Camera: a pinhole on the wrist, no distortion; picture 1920 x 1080 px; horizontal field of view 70.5 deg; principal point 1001.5 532.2 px. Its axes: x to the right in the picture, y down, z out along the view. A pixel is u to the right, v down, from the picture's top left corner.
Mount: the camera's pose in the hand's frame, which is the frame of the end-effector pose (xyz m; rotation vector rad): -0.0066 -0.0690 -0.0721 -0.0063 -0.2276 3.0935
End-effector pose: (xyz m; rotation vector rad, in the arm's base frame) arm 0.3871 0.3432 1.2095 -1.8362 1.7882 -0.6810
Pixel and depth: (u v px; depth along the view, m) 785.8 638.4 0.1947
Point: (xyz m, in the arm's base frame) 0.5509 0.3239 1.1943
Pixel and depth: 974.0 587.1 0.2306
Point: 0.5728 0.3500 1.1652
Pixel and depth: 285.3 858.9 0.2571
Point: 0.6338 0.2232 1.1930
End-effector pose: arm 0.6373 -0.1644 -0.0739 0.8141 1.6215 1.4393
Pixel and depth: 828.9 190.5 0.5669
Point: 1.0554 0.1324 -0.1127
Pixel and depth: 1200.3 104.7 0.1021
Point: 0.6790 -0.1743 -0.1228
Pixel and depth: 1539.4 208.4 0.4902
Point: 1.1106 -0.1376 -0.0745
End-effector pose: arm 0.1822 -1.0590 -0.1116 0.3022 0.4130 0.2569
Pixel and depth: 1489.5 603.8 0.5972
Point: 0.2347 -1.4134 0.3563
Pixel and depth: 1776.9 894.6 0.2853
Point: 0.1459 -1.3243 0.0628
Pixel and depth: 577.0 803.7 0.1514
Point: 0.2700 -1.1780 -0.1027
